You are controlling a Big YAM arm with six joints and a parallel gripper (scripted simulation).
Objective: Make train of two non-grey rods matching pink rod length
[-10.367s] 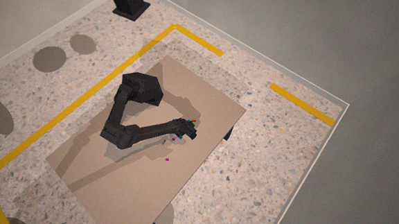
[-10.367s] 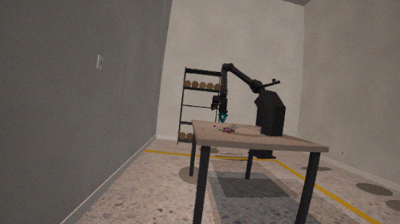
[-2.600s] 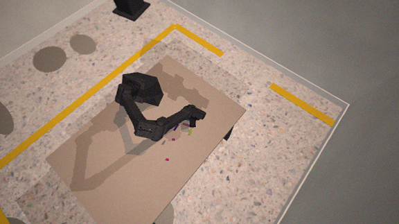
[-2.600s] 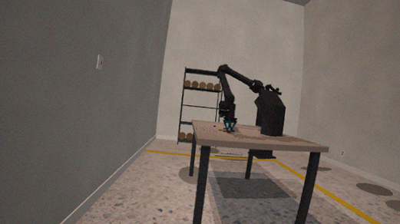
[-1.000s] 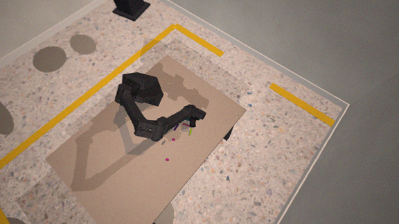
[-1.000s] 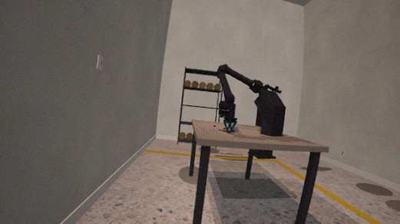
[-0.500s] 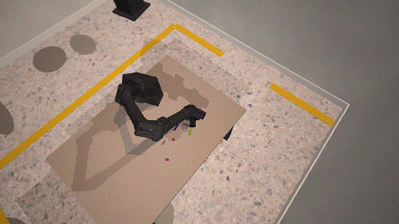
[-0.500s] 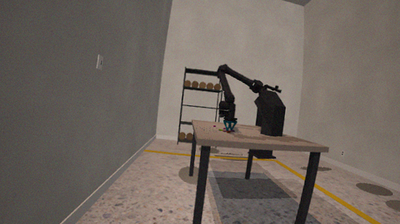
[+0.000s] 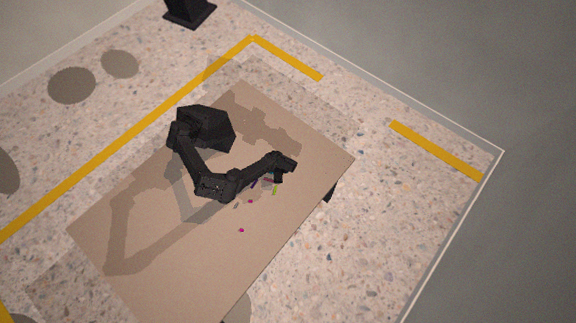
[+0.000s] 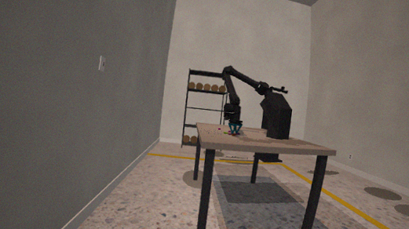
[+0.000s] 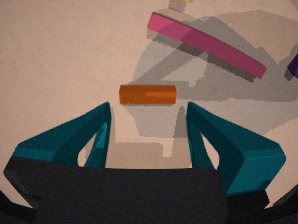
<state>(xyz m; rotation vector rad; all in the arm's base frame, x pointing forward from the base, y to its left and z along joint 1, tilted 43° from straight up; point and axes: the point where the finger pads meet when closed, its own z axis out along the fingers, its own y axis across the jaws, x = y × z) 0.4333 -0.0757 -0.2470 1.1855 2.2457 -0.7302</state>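
Now: hand 20 mm above the orange rod. From my hand the other things lie so: purple rod: 90 mm behind, 120 mm to the right, 20 mm below; then lime rod: 30 mm ahead, 90 mm to the right, 20 mm below; then pink rod: 20 mm behind, 60 mm to the right, 20 mm below.
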